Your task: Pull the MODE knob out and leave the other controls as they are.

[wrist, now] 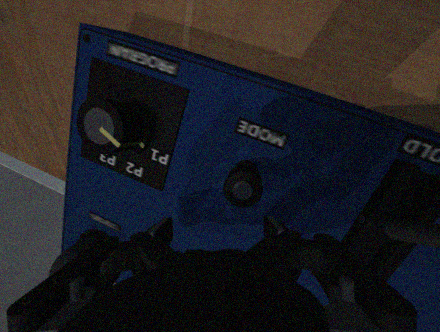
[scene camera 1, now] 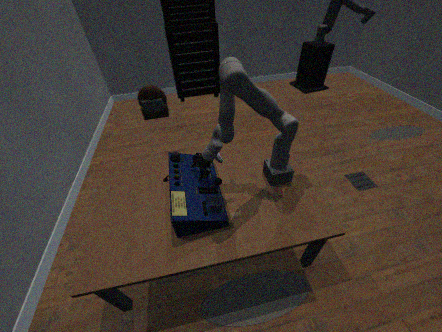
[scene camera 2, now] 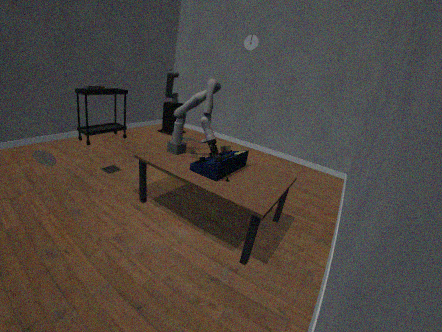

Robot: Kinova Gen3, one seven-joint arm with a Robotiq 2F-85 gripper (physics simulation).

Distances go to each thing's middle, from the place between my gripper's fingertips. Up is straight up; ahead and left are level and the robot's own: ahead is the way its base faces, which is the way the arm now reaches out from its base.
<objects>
I see my gripper 6 cm past the MODE knob (wrist: 243, 188), 1 cm to the right of it and 1 cm above it. The rest, counted from my hand: blue control panel (scene camera 1: 189, 215) (4 cm ahead, 6 cm to the left, 2 cm below).
</objects>
